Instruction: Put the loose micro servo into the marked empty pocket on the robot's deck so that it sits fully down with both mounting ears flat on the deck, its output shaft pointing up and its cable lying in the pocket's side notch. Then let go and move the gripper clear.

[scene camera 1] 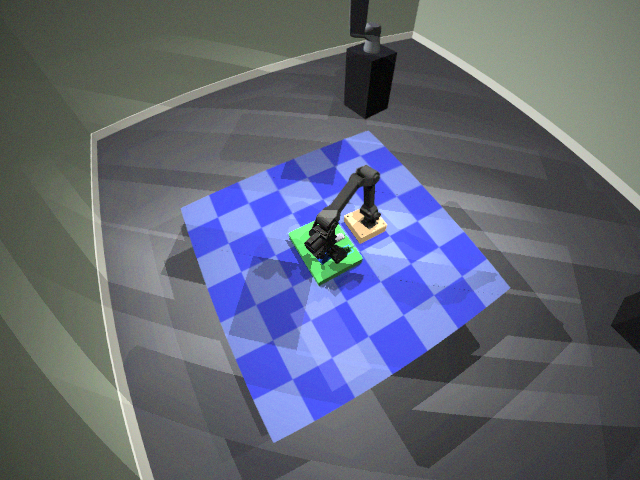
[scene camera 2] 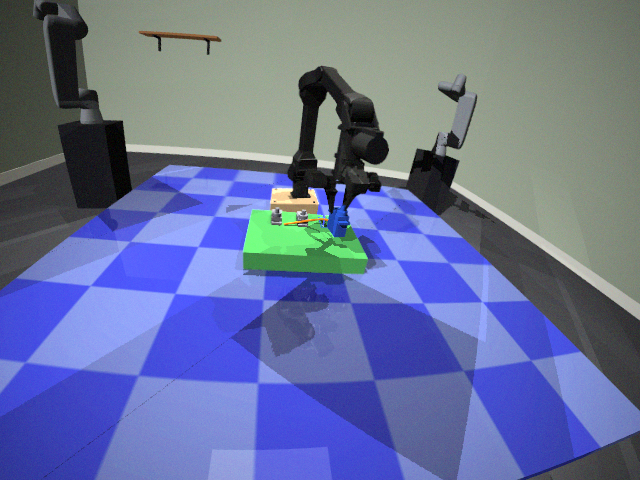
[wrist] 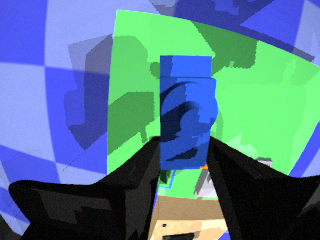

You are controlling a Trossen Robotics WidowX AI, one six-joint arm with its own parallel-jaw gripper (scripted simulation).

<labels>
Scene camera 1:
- green deck: 321, 273
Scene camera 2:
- my gripper: 336, 212
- green deck: 268, 247
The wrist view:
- my gripper: 182, 142
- blue micro servo: 188, 108
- green deck: 260, 89
</labels>
